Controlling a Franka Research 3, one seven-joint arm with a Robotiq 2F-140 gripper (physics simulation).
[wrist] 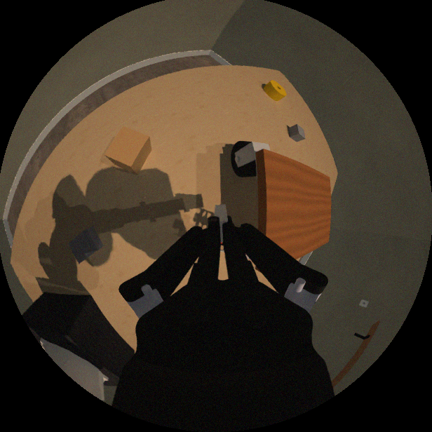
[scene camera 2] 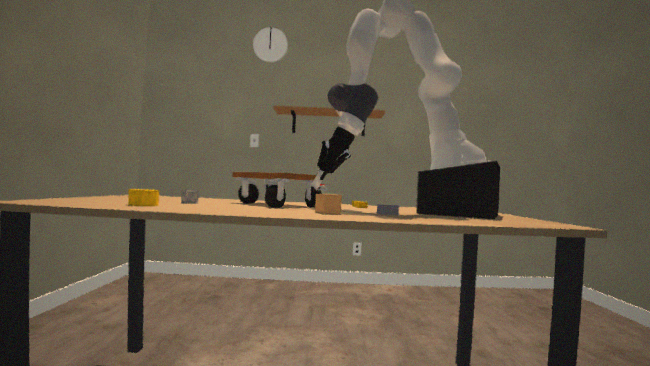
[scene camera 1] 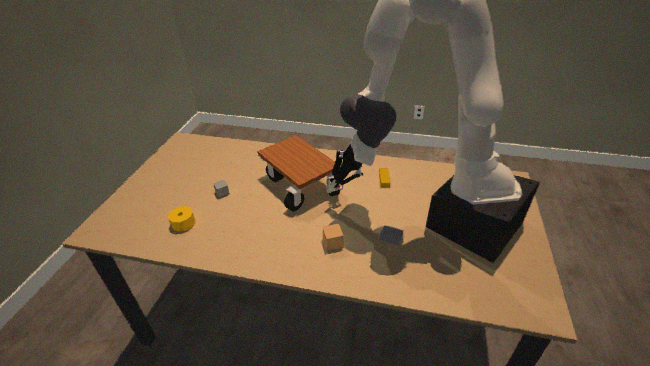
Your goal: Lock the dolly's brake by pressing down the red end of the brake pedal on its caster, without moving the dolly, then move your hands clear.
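Note:
The dolly has a brown wooden deck (scene camera 1: 297,160) (scene camera 2: 272,175) (wrist: 297,205) and black-wheeled casters, and stands upright on the table. My gripper (scene camera 1: 335,181) (scene camera 2: 322,175) (wrist: 220,212) is shut and empty, pointing steeply down at the caster on the arm's side, just beside the deck. A small red part of the brake pedal (scene camera 1: 339,186) (scene camera 2: 323,185) shows at that caster, right by the fingertips. In the wrist view a thin red bit (wrist: 222,244) shows between the fingers. The fingers hide much of the pedal; contact and the pedal's tilt cannot be told.
On the table (scene camera 1: 240,250) are an orange block (scene camera 1: 333,237) (scene camera 2: 328,204) (wrist: 128,149), a dark blue block (scene camera 1: 391,235), a yellow bar (scene camera 1: 384,177), a grey cube (scene camera 1: 221,188) and a yellow disc (scene camera 1: 181,219). The black robot base (scene camera 1: 475,220) stands right.

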